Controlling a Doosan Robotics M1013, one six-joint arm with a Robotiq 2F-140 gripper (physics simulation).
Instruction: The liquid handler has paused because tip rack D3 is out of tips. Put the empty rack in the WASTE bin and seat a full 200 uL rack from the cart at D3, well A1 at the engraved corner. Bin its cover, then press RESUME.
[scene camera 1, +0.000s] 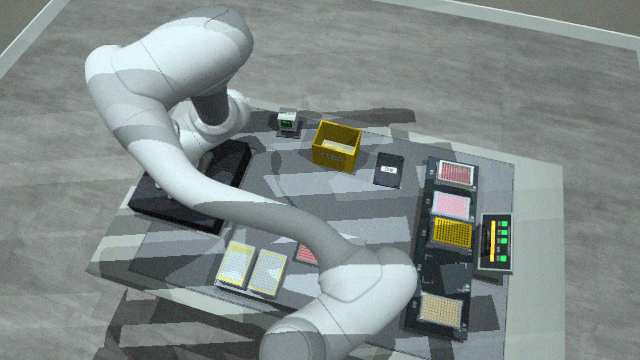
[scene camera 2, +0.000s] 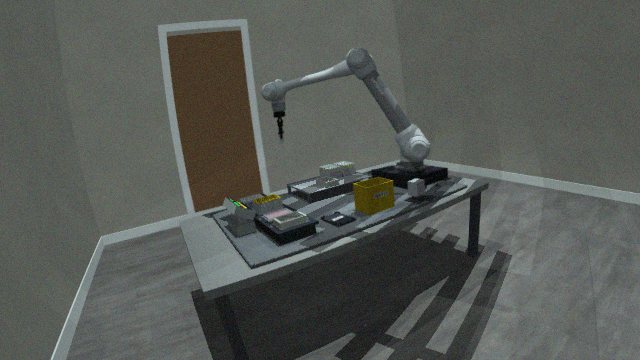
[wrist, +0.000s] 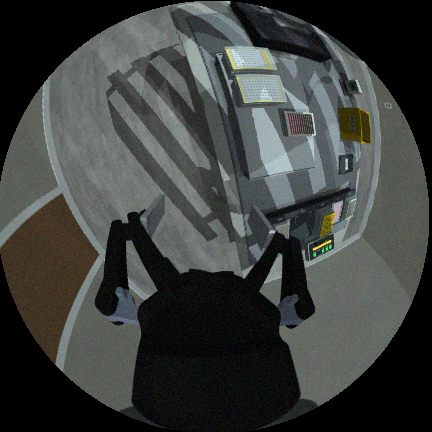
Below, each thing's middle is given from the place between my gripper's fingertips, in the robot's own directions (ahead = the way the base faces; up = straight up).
I see my gripper 350 mm short of the tan rack (scene camera 1: 435, 309), 220 mm to the right of it and 240 mm above it. Round my hand: pink rack (scene camera 1: 445, 204): 370 mm ahead, 600 mm to the left, 240 mm below; yellow waste bin (scene camera 1: 332, 158): 80 mm behind, 760 mm to the left, 240 mm below.
